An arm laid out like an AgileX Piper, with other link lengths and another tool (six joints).
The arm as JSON. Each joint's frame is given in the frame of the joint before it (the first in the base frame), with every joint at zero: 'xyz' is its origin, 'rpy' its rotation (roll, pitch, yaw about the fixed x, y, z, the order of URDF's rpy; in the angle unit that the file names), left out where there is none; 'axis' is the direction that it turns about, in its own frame. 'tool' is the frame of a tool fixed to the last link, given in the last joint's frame.
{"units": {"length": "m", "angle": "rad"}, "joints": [
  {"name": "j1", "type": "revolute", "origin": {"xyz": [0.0, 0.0, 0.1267], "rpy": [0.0, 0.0, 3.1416]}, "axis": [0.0, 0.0, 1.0]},
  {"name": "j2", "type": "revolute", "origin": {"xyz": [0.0, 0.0, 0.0], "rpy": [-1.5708, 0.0, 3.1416]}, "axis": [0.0, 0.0, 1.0]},
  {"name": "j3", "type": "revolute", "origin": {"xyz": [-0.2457, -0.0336, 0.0], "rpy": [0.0, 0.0, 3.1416]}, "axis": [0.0, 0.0, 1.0]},
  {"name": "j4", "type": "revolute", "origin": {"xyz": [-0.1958, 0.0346, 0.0], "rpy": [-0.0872, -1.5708, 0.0]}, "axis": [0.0, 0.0, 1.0]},
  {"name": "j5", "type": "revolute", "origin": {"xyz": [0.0, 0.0, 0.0], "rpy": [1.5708, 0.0, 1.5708]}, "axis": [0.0, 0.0, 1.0]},
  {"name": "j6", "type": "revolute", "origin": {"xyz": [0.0, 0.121, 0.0], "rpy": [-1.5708, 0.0, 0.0]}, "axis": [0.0, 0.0, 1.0]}
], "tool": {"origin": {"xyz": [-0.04, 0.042, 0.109], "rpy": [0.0, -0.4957, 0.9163]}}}
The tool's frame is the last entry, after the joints.
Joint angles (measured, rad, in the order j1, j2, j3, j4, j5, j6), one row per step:
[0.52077 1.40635 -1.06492 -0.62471 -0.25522 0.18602]
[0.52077 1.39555 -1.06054 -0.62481 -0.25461 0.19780]
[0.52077 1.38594 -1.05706 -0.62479 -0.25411 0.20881]
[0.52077 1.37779 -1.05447 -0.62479 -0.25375 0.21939]
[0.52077 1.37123 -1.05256 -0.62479 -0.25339 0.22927]
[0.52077 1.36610 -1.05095 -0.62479 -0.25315 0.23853]
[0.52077 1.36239 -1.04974 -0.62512 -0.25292 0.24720]
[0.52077 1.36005 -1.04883 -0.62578 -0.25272 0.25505]
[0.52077 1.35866 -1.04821 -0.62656 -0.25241 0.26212]
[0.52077 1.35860 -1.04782 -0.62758 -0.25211 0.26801]
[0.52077 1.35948 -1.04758 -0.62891 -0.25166 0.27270]
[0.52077 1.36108 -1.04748 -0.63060 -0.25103 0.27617]
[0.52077 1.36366 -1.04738 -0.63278 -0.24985 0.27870]
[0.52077 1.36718 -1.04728 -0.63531 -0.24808 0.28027]
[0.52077 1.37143 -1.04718 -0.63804 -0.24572 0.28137]
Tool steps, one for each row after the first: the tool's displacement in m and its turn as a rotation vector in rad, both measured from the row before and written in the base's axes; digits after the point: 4 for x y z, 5 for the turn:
[-0.0021 -0.0010 0.0019 0.01202 0.00207 -0.00082]
[-0.0019 -0.0009 0.0018 0.01144 0.00183 -0.00069]
[-0.0016 -0.0007 0.0017 0.01088 0.00196 -0.00053]
[-0.0013 -0.0006 0.0013 0.00988 0.00231 -0.00047]
[-0.0011 -0.0004 0.0009 0.00890 0.00283 -0.00035]
[-0.0008 -0.0003 0.0005 0.00765 0.00319 -0.00023]
[-0.0005 -0.0001 0.0001 0.00621 0.00343 -0.00011]
[-0.0004 0.0000 -0.0001 0.00511 0.00353 -0.00013]
[-0.0001 0.0001 -0.0005 0.00344 0.00363 -0.00005]
[0.0001 0.0001 -0.0008 0.00177 0.00352 -0.00005]
[0.0002 0.0002 -0.0010 0.00012 0.00320 -0.00006]
[0.0004 0.0002 -0.0014 -0.00180 0.00358 -0.00025]
[0.0006 0.0002 -0.0019 -0.00362 0.00400 -0.00049]
[0.0007 0.0001 -0.0023 -0.00483 0.00462 -0.00077]

